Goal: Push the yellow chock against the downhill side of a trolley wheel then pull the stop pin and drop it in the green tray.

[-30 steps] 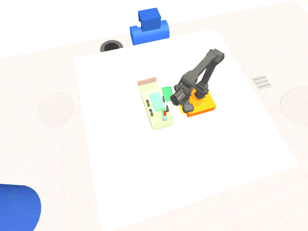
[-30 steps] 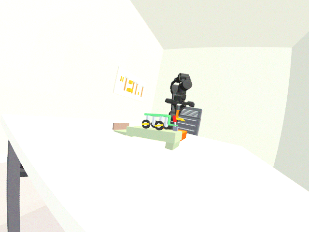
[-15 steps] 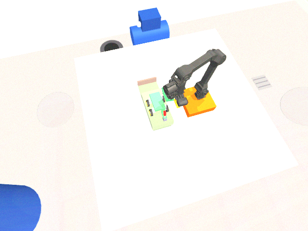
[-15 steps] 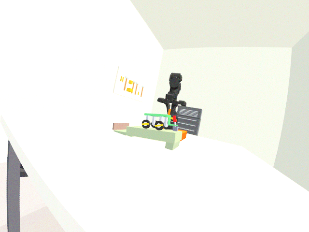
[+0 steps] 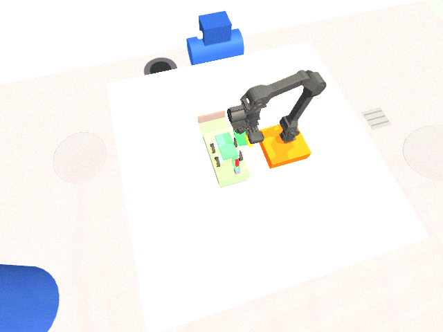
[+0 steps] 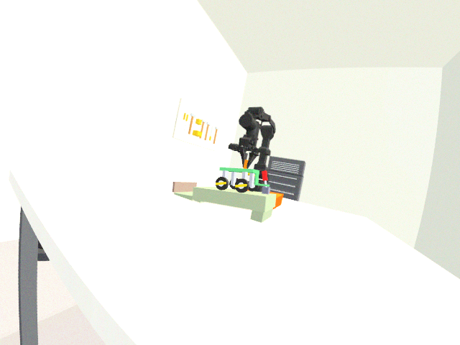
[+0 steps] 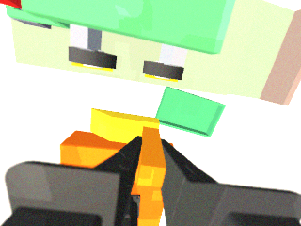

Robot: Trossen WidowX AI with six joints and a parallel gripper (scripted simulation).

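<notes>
My gripper tip is now 10 cm short of the red-headed stop pin, 12 cm to the right of it and 4 cm above it. The rest, counted from my gripper tip: trolley (11 cm ahead, 2 cm to the left, 5 cm below); then yellow chock (2 cm to the left, 1 cm below); then pale green ramp (11 cm ahead, 1 cm to the left, 12 cm below).
</notes>
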